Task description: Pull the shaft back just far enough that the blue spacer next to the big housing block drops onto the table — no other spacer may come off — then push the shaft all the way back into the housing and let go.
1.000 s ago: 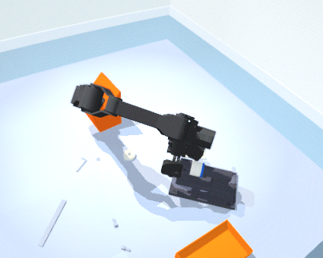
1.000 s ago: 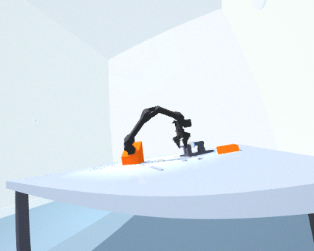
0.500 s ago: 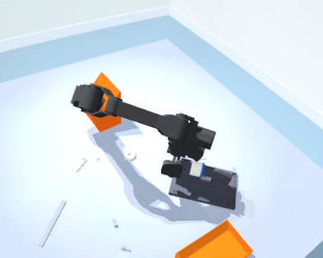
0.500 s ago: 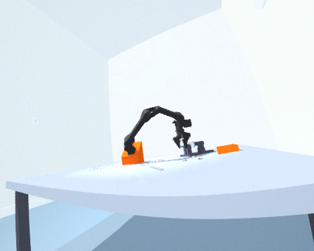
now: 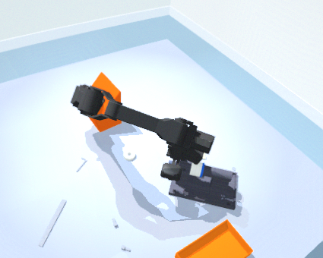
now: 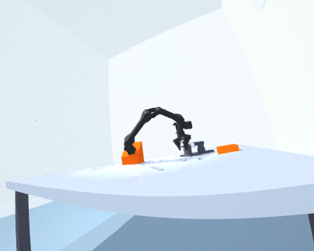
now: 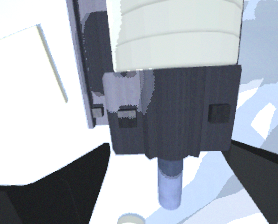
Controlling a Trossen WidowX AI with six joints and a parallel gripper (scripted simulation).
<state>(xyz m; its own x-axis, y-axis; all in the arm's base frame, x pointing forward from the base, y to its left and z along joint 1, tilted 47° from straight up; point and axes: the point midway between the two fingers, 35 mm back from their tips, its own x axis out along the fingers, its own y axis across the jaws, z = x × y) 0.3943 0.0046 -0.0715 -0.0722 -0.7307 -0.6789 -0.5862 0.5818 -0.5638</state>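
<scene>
My gripper tip is 6 cm short of the grey-blue shaft, 5 cm to the right of it and 3 cm below it. From my gripper tip the other things lie so: thin blue spacer: 8 cm ahead, 6 cm to the left, 3 cm above; then cream sheet: 17 cm to the left, 5 cm behind, 4 cm below; then orange tray: 29 cm ahead, 9 cm to the right, 4 cm below.
</scene>
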